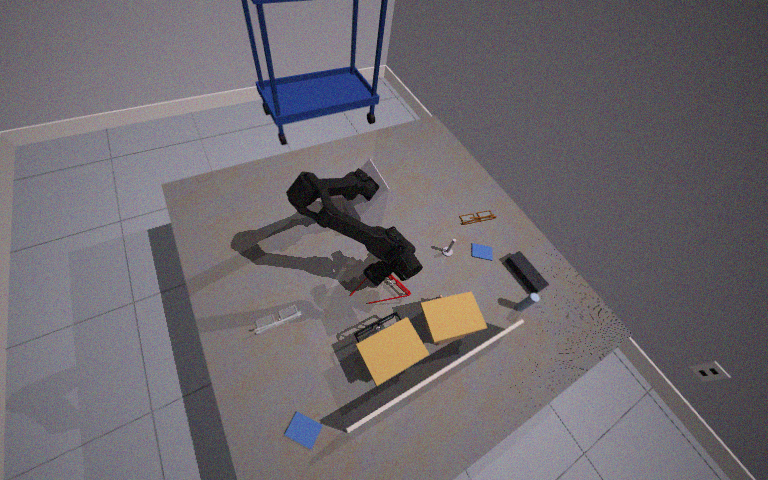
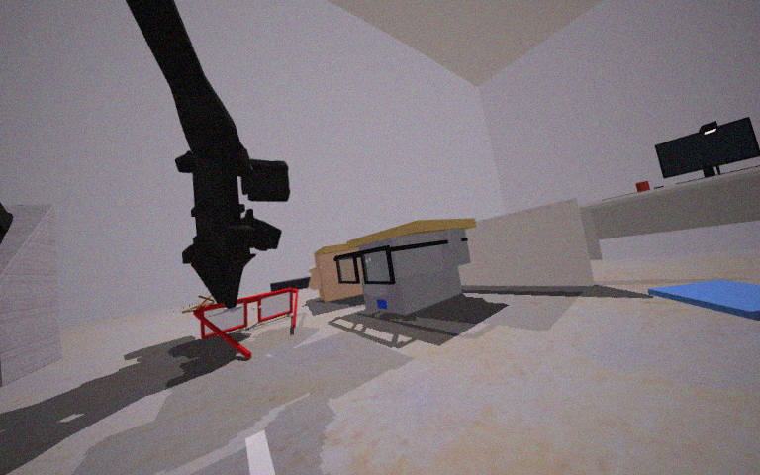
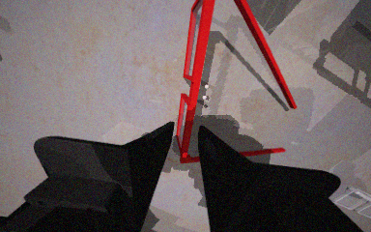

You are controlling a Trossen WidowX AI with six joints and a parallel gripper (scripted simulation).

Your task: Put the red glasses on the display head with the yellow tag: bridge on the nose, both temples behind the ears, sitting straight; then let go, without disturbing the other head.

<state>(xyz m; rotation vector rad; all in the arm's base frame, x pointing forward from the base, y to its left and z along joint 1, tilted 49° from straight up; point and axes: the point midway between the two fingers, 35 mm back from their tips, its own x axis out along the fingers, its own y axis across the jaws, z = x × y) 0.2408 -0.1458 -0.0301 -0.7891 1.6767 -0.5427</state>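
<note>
Right now my gripper tip is 260 mm to the right of the white post, 30 mm short of it and 10 mm above it. From my gripper tip the other things lie so: white panel: 350 mm ahead, 50 mm to the right, 20 mm above; grey head: 200 mm ahead, 140 mm to the right, 20 mm above; tan head: 220 mm ahead, 80 mm to the left, 20 mm above.
</note>
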